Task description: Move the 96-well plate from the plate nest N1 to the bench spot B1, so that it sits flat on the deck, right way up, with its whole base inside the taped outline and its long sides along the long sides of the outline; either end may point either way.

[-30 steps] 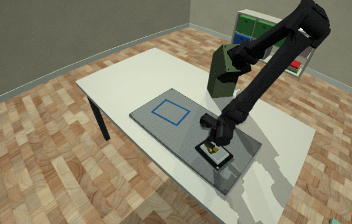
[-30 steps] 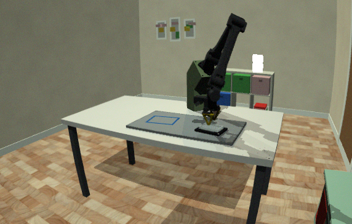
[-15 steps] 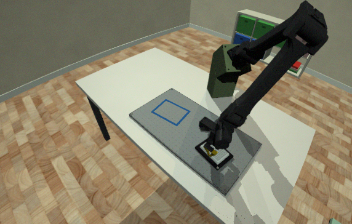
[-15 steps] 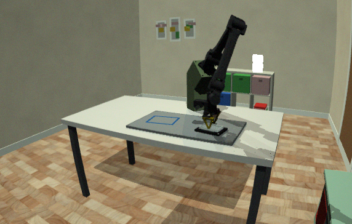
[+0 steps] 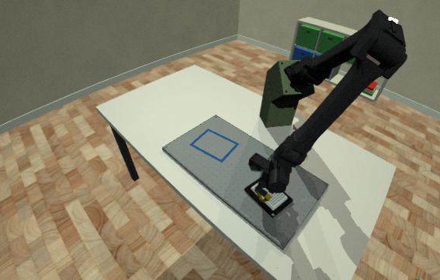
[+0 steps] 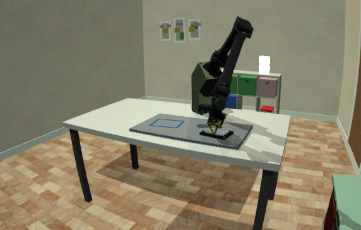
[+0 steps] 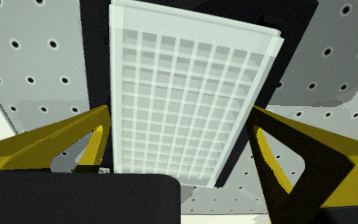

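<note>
Now: the 96-well plate 1 cm below my hand. The rest, counted from my hand: black plate nest (2 cm below).
</note>
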